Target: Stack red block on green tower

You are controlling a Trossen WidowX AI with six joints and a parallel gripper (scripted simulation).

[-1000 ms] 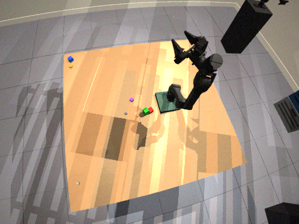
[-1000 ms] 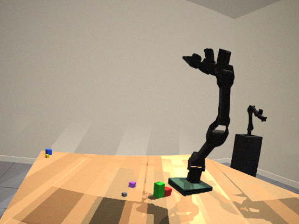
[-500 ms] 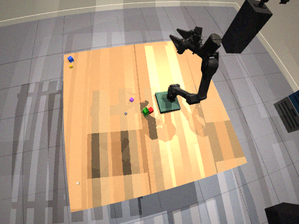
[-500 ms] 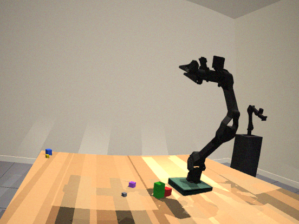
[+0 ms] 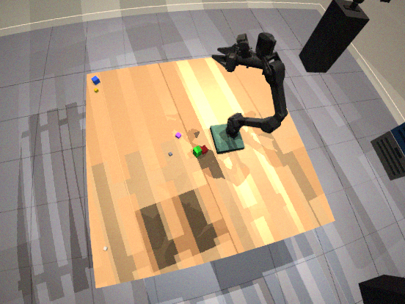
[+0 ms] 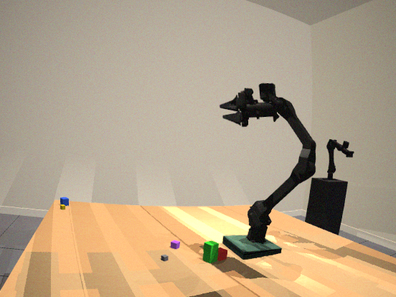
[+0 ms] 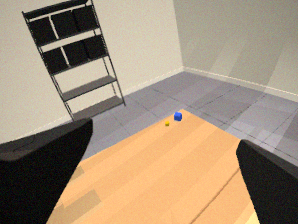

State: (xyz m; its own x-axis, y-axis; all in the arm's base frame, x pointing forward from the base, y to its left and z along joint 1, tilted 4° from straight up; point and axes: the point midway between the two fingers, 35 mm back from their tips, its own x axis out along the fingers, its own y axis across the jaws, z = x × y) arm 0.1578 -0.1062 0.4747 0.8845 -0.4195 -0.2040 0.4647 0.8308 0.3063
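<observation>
My gripper tip is now 45 cm above the green block, 23 cm to the right of it and 7 cm short of it. From my gripper tip the other things lie so: small grey cube 50 cm below, 22 cm to the left, 21 cm ahead; purple cube 49 cm below, 16 cm ahead, 11 cm to the left; red block 49 cm below, 21 cm to the left, 3 cm ahead.
</observation>
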